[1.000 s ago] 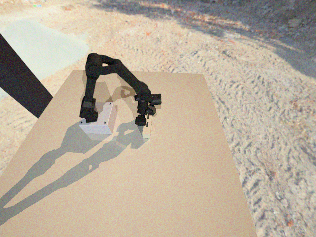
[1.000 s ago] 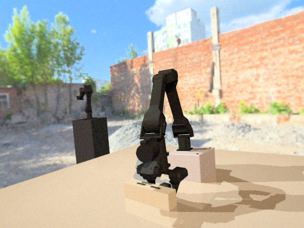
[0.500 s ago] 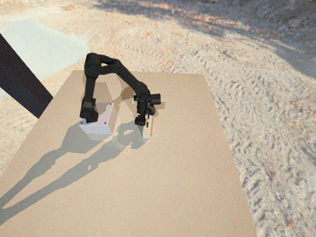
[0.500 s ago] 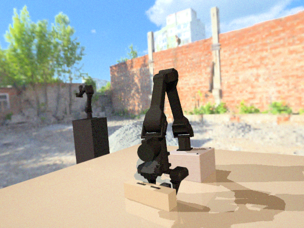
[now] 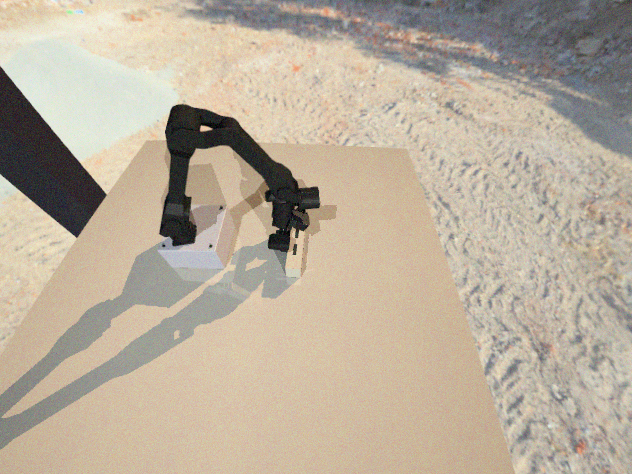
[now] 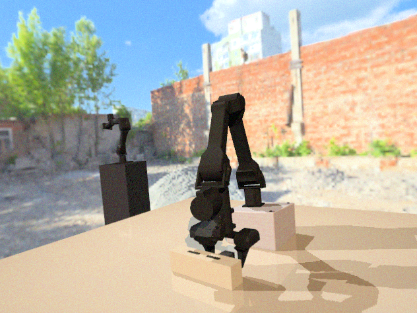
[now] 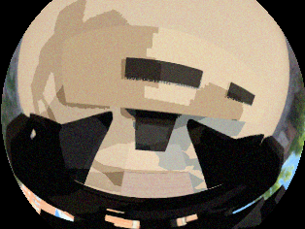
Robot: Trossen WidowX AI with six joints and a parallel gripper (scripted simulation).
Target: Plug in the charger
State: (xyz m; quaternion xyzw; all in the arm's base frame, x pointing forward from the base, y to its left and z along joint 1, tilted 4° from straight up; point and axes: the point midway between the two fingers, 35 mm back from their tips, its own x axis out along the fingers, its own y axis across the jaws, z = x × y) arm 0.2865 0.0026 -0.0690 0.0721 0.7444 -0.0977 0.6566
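Now: the black two-prong charger 2 cm ahead of my gripper tip, 1 cm to the right of it and 1 cm above it.
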